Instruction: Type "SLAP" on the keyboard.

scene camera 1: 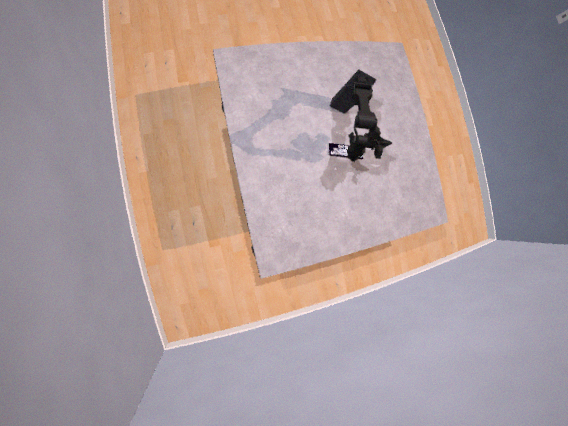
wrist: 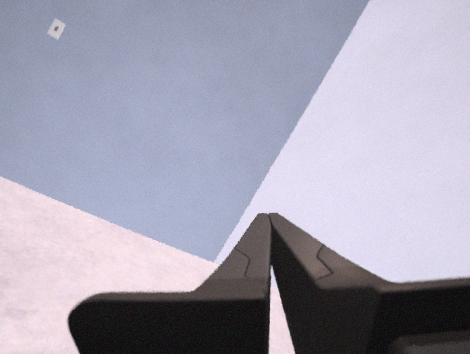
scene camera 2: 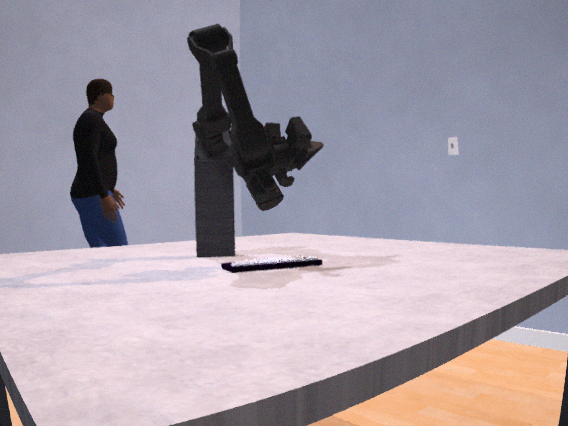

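Where they show: gripper, fingertip midpoint: (scene camera 1: 391, 143) (wrist: 267, 222) (scene camera 2: 322, 144); arm's base, origin of the base link: (scene camera 1: 361, 82) (scene camera 2: 212, 144).
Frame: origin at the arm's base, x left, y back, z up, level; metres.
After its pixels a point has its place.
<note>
A small dark keyboard with white keys (scene camera 1: 338, 150) @[y -0.239, x -0.139, z -0.279 m] (scene camera 2: 272, 264) @[y -0.285, x -0.119, z -0.284 m] lies flat on the grey table. In scene camera 1 its right part is hidden under the arm. The keyboard does not show in the wrist view. My gripper (scene camera 1: 390, 143) @[y -0.330, x 0.018, z -0.024 m] (scene camera 2: 321, 145) @[y -0.330, x 0.018, z -0.024 m] (wrist: 267, 222) @[y -0.330, x 0.018, z -0.024 m] is shut, its two fingertips touching with nothing between them. It is held well above the table and points sideways, away from the keyboard, to the right in both scene views. The single letters on the keys are too small to read.
The arm stands on a dark pedestal (scene camera 1: 345, 97) @[y -0.005, x -0.028, z -0.140 m] (scene camera 2: 215, 210) @[y -0.021, x -0.013, z -0.174 m] behind the keyboard on the table (scene camera 1: 300, 210) @[y -0.439, x -0.490, z -0.296 m] (scene camera 2: 150, 340) @[y -0.499, x -0.627, z -0.296 m] (wrist: 60, 260) @[y -0.345, x 0.362, z -0.296 m]. A person in a black top (scene camera 2: 96, 150) stands beyond the table. A wall plate (scene camera 2: 453, 146) (wrist: 56, 29) is on the blue wall.
</note>
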